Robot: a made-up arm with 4 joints.
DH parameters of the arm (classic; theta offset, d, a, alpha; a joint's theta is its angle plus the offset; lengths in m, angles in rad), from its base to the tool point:
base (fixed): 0 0.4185 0.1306 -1.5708
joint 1: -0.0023 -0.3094 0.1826 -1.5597
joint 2: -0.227 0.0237 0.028 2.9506
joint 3: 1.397 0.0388 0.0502 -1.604
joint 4: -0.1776 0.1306 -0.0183 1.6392
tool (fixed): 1.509 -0.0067 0 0
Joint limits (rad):
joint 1: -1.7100..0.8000
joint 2: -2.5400..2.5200
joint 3: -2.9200..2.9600
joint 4: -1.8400..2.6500
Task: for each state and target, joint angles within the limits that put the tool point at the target. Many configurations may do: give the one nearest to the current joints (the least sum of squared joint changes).
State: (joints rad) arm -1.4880 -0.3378 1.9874 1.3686
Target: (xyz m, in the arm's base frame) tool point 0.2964 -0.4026 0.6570
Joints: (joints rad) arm -0.7959 -0.0283 2.3897 1.3832
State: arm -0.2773 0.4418 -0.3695 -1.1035
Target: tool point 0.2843 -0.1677 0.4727
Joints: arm -0.5377 -0.0175 -0.8626 -1.4871
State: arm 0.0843 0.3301 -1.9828 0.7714
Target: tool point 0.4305 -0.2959 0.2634
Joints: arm 0.4514 0.9911 -1.7535 0.6050
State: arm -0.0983 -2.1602 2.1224 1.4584
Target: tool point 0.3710 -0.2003 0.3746
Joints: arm 0.3955 -2.3935 1.8602 1.3969
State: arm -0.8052 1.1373 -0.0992 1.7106
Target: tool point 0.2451 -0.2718 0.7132
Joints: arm -1.1842 1.6939 -0.6904 1.8015
